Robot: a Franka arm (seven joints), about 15 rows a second.
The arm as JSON. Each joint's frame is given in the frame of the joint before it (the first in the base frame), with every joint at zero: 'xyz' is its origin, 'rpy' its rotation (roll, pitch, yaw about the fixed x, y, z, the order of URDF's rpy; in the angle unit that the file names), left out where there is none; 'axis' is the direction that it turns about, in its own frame. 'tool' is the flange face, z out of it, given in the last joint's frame.
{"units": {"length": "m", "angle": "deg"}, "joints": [
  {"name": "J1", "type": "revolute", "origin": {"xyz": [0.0, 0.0, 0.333]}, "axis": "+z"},
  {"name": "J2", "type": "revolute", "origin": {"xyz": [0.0, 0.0, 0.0], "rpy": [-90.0, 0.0, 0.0]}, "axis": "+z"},
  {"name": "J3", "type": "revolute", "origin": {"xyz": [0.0, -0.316, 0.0], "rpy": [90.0, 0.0, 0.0]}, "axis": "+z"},
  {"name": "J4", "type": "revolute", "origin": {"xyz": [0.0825, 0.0, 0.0], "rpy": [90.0, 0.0, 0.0]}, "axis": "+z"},
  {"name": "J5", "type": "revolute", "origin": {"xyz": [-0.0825, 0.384, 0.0], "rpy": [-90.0, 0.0, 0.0]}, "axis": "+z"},
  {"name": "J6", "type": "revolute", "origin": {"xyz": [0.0, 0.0, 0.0], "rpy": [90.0, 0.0, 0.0]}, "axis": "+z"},
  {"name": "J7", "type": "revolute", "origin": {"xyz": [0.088, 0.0, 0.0], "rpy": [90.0, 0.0, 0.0]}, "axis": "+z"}
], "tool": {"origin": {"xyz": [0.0, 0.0, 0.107]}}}
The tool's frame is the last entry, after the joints.
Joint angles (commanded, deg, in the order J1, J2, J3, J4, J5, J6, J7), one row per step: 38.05, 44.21, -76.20, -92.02, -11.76, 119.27, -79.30; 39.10, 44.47, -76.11, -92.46, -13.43, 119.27, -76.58; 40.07, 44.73, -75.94, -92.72, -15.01, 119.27, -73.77; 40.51, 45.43, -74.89, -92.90, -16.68, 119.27, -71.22; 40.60, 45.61, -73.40, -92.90, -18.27, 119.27, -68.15; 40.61, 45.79, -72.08, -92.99, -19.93, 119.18, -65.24; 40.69, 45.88, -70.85, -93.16, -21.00, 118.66, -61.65; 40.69, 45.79, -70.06, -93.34, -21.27, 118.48, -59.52; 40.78, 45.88, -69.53, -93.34, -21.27, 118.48, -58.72; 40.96, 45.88, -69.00, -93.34, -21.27, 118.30, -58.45; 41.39, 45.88, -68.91, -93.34, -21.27, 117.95, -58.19; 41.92, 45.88, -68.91, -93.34, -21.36, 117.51, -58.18; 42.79, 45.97, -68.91, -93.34, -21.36, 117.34, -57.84; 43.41, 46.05, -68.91, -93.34, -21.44, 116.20, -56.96; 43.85, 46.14, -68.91, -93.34, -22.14, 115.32, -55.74
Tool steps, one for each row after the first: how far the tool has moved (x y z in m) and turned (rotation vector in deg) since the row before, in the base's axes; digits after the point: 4 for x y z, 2 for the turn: 0.0031, 0.0097, -0.0038, -1.72, -0.53, -0.41; 0.0038, 0.0102, -0.0032, -1.72, -0.80, -0.31; 0.0060, 0.0111, -0.0114, -1.58, 0.10, 0.07; 0.0059, 0.0103, -0.0106, -1.13, -0.74, -0.06; 0.0041, 0.0080, -0.0099, -1.20, -0.59, -0.23; 0.0025, 0.0077, -0.0099, -0.85, -1.41, -1.08; 0.0011, 0.0043, -0.0061, -0.10, -1.15, -0.67; 0.0020, 0.0048, -0.0043, 0.07, -0.37, 0.07; 0.0018, 0.0056, -0.0039, 0.24, 0.11, 0.26; 0.0009, 0.0051, -0.0008, 0.00, -0.01, 0.06; 0.0007, 0.0055, -0.0002, -0.06, 0.26, 0.17; 0.0023, 0.0098, -0.0007, -0.12, -0.14, 0.56; -0.0006, 0.0059, -0.0011, -0.29, -0.09, -0.77; -0.0006, 0.0039, -0.0004, -0.87, -0.18, -0.70
